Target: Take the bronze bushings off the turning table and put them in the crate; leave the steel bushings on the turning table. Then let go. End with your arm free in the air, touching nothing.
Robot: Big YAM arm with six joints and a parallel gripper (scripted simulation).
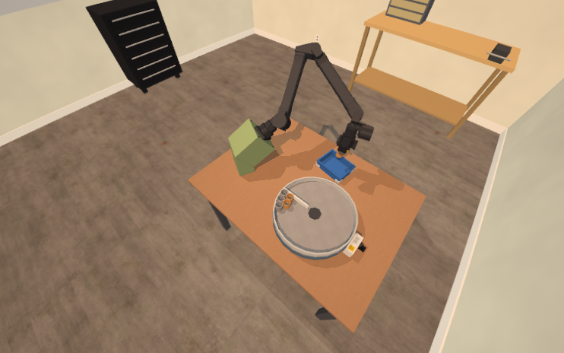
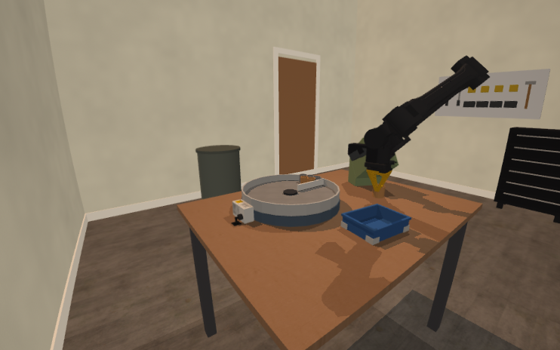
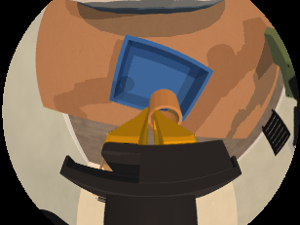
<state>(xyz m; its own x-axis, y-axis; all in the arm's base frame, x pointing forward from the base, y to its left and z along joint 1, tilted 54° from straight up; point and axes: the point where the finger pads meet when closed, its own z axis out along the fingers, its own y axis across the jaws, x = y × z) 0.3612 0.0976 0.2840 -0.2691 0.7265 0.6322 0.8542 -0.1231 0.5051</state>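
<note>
Now: hand 130 mm above the blue crate, 20 mm past it and 10 mm to the left of it. Round my hand: grey turning table 350 mm to the right, 120 mm ahead, 100 mm below.
</note>
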